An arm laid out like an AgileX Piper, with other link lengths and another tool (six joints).
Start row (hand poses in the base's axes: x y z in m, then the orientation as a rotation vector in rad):
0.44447 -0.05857 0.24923 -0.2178 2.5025 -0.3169
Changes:
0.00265 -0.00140 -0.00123 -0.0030 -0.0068 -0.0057
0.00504 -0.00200 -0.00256 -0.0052 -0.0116 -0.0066
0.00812 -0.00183 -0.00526 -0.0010 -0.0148 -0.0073
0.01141 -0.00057 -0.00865 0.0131 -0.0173 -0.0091
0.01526 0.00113 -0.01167 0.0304 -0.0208 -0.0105
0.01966 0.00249 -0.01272 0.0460 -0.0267 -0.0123
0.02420 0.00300 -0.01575 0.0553 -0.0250 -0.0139
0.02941 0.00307 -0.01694 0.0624 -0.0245 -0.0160
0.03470 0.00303 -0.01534 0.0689 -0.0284 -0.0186
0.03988 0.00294 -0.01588 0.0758 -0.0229 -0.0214
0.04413 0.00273 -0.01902 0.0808 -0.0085 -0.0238
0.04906 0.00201 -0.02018 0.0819 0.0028 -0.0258
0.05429 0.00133 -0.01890 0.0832 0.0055 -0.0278
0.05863 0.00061 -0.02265 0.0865 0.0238 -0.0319
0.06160 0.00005 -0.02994 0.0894 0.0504 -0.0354
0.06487 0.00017 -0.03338 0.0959 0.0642 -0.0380
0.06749 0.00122 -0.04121 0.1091 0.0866 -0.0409
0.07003 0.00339 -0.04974 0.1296 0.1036 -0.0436
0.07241 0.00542 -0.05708 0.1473 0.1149 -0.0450
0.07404 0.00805 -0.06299 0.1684 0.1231 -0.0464
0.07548 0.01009 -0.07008 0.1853 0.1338 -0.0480
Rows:
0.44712 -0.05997 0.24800 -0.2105 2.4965 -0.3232
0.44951 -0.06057 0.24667 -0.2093 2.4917 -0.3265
0.45259 -0.06040 0.24397 -0.2060 2.4891 -0.3216
0.45588 -0.05914 0.24058 -0.1976 2.4884 -0.3048
0.45973 -0.05744 0.23756 -0.1882 2.4869 -0.2838
0.46413 -0.05608 0.23651 -0.1786 2.4827 -0.2652
0.46867 -0.05557 0.23348 -0.1732 2.4854 -0.2542
0.47388 -0.05550 0.23229 -0.1678 2.4868 -0.2461
0.47917 -0.05554 0.23389 -0.1612 2.4839 -0.2392
0.48435 -0.05563 0.23335 -0.1561 2.4903 -0.2314
0.48860 -0.05584 0.23021 -0.1539 2.5052 -0.2253
0.49353 -0.05656 0.22905 -0.1531 2.5168 -0.2241
0.49876 -0.05724 0.23033 -0.1506 2.5199 -0.2231
0.50310 -0.05796 0.22658 -0.1477 2.5389 -0.2195
0.50607 -0.05852 0.21929 -0.1473 2.5659 -0.2157
0.50934 -0.05840 0.21585 -0.1440 2.5803 -0.2076
0.51196 -0.05735 0.20802 -0.1391 2.6036 -0.1903
0.51450 -0.05518 0.19949 -0.1304 2.6217 -0.1637
0.51688 -0.05315 0.19215 -0.1234 2.6336 -0.1405
0.51851 -0.05052 0.18624 -0.1143 2.6424 -0.1130
0.51995 -0.04848 0.17915 -0.1071 2.6533 -0.0907

